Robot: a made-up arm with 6 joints. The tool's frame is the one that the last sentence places.
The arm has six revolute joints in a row. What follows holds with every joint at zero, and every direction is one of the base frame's.
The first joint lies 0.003 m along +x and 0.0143 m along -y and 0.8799 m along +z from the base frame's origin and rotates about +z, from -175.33 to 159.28 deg.
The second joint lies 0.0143 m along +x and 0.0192 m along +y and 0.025 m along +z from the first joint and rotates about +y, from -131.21 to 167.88 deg.
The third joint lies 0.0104 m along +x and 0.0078 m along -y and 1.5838 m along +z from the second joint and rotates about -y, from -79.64 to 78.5 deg.
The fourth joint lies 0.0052 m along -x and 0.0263 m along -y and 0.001 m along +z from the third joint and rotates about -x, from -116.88 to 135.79 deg.
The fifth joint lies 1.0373 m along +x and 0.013 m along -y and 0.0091 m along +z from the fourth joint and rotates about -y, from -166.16 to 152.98 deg.
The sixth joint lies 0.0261 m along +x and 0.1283 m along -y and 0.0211 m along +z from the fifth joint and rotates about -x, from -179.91 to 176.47 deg.
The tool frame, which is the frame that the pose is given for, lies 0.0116 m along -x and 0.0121 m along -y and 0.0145 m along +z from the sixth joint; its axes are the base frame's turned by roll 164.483, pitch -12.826 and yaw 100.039 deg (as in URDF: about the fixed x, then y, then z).
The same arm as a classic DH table. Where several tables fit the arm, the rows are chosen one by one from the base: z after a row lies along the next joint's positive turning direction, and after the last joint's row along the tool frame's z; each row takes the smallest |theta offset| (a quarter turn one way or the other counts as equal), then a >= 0, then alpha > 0; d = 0 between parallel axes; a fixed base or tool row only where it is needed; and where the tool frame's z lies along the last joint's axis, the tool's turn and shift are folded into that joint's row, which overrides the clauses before.
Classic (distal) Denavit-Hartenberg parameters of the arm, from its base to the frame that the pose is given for. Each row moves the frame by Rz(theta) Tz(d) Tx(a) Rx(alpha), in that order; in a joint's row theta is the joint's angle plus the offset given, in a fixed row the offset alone. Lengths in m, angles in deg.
base (fixed): d 0.0000  theta_offset -78.15  a 0.0146  alpha 0.00
joint 1: d 0.9049  theta_offset 78.15  a 0.0143  alpha -90.00
joint 2: d 0.0000  theta_offset -89.62  a 1.5838  alpha 180.00
joint 3: d 0.0149  theta_offset 0.38  a 0.0010  alpha -90.00
joint 4: d -1.0321  theta_offset 0.00  a 0.0091  alpha 90.00
joint 5: d 0.1413  theta_offset 0.00  a 0.0211  alpha -90.00
joint 6: d -0.0185  theta_offset 74.69  a -0.0078  alpha -103.07
tool (fixed): d -0.0176  theta_offset -10.05  a 0.0000  alpha 0.00
Joint limits (deg, base to tool): -175.33..159.28 -131.21..167.88 -79.64..78.50 -116.88..135.79 -166.16..152.98 -179.91..176.47

